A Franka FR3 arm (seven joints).
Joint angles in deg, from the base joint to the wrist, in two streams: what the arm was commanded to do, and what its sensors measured. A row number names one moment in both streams.
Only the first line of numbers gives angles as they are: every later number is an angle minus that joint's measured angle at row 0.
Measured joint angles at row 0:
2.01, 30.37, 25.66, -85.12, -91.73, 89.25, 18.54
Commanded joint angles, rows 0 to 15:
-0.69, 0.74, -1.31, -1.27, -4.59, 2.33, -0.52
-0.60, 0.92, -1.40, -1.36, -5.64, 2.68, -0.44
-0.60, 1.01, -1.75, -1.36, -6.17, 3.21, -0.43
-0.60, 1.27, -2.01, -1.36, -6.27, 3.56, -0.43
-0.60, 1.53, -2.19, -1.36, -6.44, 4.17, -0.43
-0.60, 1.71, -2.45, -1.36, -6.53, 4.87, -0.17
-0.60, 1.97, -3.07, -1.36, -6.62, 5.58, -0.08
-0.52, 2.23, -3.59, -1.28, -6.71, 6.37, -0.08
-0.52, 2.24, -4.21, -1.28, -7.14, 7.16, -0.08
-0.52, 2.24, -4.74, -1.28, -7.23, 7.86, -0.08
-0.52, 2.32, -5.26, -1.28, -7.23, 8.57, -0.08
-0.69, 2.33, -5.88, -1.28, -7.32, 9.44, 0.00
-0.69, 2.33, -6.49, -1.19, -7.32, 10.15, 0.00
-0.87, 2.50, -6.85, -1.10, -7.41, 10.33, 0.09
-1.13, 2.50, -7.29, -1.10, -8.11, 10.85, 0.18
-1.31, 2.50, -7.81, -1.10, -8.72, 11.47, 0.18
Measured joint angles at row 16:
-0.15, 2.36, -7.06, -0.72, -5.49, 9.08, -0.04
